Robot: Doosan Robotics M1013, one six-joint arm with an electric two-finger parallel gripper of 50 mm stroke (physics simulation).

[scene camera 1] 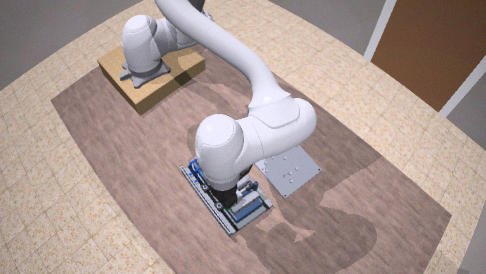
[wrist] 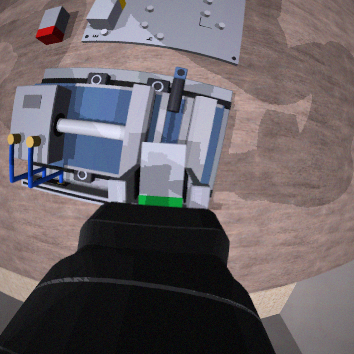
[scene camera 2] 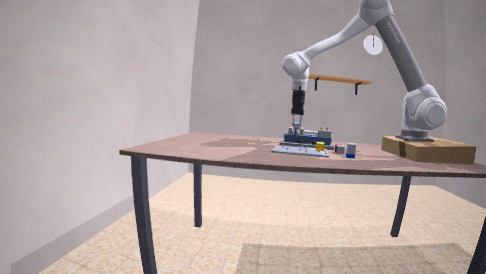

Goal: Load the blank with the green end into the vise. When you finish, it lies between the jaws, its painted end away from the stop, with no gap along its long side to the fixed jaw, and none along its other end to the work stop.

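The grey blank with the green end [wrist: 162, 167] is level in my gripper [wrist: 162, 177] [scene camera 2: 297, 123], which is shut on it. In the wrist view its green end points to the bottom, away from the work stop [wrist: 176, 92], a black rod on a blue post. The blank appears over the slot between the vise's moving jaw [wrist: 137, 120] and fixed jaw [wrist: 202, 125], low at the jaw tops. Its left edge overlaps the moving jaw in that view. Its underside and exact height are hidden. In scene camera 1 the arm covers most of the blank above the vise [scene camera 1: 248, 212] [scene camera 2: 307, 138].
A grey plate with pegs [scene camera 1: 290, 172] [scene camera 2: 300, 150] [wrist: 190, 35] lies beside the vise. A yellow-ended block [scene camera 2: 320, 146] [wrist: 106, 14] is at its corner. A red-ended block [wrist: 52, 25] and a blue-ended block [scene camera 2: 351, 150] stand nearby. Blue hoses [wrist: 30, 165] loop from the vise's cylinder end.
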